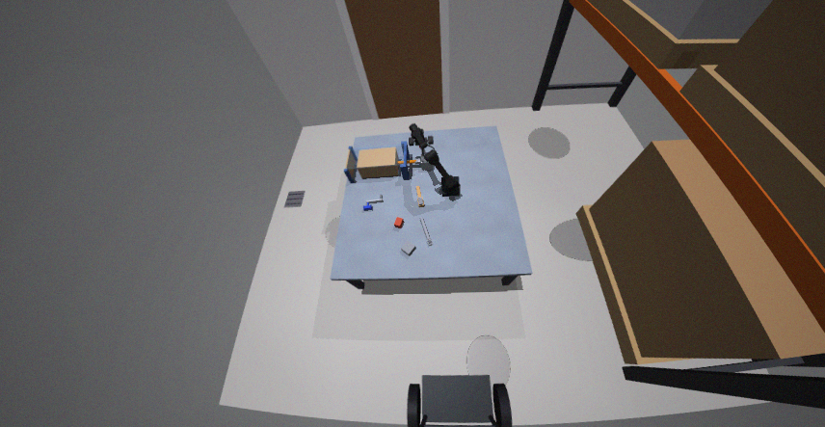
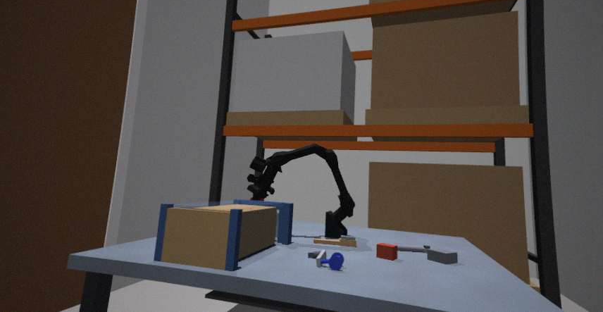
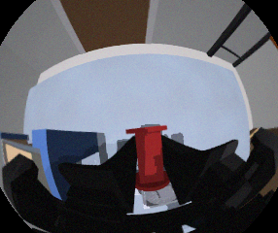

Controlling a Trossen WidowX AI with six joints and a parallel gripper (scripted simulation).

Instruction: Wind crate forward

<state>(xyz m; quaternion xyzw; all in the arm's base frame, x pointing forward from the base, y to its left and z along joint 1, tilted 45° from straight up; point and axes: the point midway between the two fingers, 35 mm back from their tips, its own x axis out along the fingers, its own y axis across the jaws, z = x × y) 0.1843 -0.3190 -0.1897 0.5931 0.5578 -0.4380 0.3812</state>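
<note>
The winch handle lies 1 cm behind my gripper tip, 5 cm to the left of it and 3 cm below it. The rest, counted from my gripper tip: blue frame (14 cm ahead, 10 cm to the left, 3 cm below); then red knob (2 cm to the left); then grey winch (4 cm behind, 11 cm to the left, 10 cm below).
</note>
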